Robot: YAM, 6 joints.
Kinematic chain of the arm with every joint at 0, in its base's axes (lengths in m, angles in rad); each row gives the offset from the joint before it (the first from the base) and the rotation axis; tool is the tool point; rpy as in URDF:
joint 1: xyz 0 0 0.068 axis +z
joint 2: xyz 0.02 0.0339 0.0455 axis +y
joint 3: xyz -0.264 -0.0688 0 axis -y
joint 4: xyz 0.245 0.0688 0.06 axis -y
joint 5: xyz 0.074 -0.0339 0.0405 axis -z
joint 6: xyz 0.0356 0 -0.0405 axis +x
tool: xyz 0 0 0 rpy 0 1.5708 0
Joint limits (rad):
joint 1: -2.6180..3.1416
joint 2: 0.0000..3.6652
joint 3: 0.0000..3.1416
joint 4: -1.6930..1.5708
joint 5: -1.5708..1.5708
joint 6: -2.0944..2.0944
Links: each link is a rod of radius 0.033 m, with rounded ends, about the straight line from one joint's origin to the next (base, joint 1, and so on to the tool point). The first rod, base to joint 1, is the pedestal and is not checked.
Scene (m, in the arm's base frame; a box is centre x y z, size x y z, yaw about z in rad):
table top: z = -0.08
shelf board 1: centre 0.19 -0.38 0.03 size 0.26 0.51 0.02 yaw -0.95
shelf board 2: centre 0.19 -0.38 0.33 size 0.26 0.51 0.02 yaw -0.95
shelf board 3: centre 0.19 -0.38 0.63 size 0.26 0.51 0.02 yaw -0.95
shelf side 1: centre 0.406 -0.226 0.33 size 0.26 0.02 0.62 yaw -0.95
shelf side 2: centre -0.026 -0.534 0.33 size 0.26 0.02 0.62 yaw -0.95
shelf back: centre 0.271 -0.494 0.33 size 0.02 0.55 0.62 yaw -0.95
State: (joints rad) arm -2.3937 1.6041 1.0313 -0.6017 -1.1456 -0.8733
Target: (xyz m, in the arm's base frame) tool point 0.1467 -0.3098 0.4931
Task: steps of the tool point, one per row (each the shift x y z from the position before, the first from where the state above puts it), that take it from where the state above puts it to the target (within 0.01 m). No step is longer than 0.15 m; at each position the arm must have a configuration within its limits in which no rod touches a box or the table.
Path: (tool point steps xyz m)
1: 0.0727 -0.0233 0.0915
2: 0.0812 0.0264 0.0849
3: 0.0617 0.0755 0.0678
4: 0.0263 -0.0591 0.0240
5: 0.0438 -0.0553 0.0122
6: 0.0599 -0.0452 -0.0005

